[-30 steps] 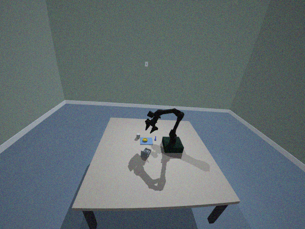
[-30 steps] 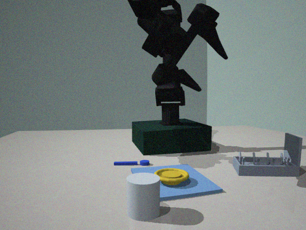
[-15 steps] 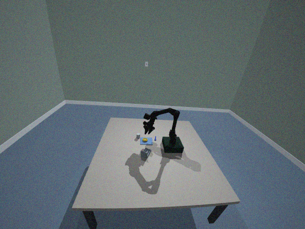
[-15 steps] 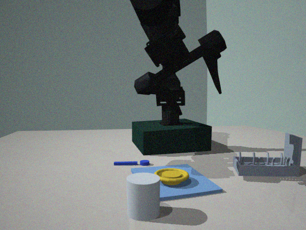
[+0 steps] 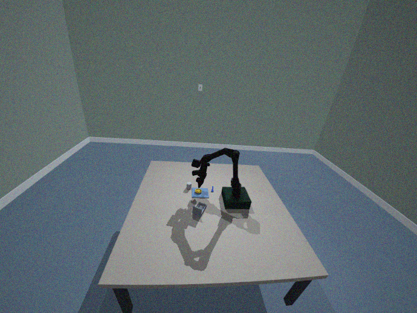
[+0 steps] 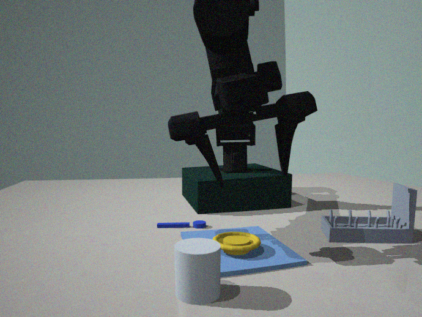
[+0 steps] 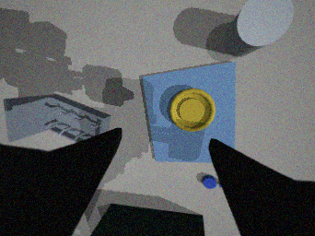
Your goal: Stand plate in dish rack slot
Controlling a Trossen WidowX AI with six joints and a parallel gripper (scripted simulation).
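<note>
Right now the yellow plate is 8 cm below my gripper tip, 2 cm to the right of it and 1 cm ahead of it. Also, from my gripper tip: cylinder cup: 10 cm ahead, 9 cm to the right, 7 cm below; grey dish rack: 19 cm to the left, 7 cm below, 1 cm behind; blue spoon: 13 cm behind, 9 cm below, 7 cm to the right.
</note>
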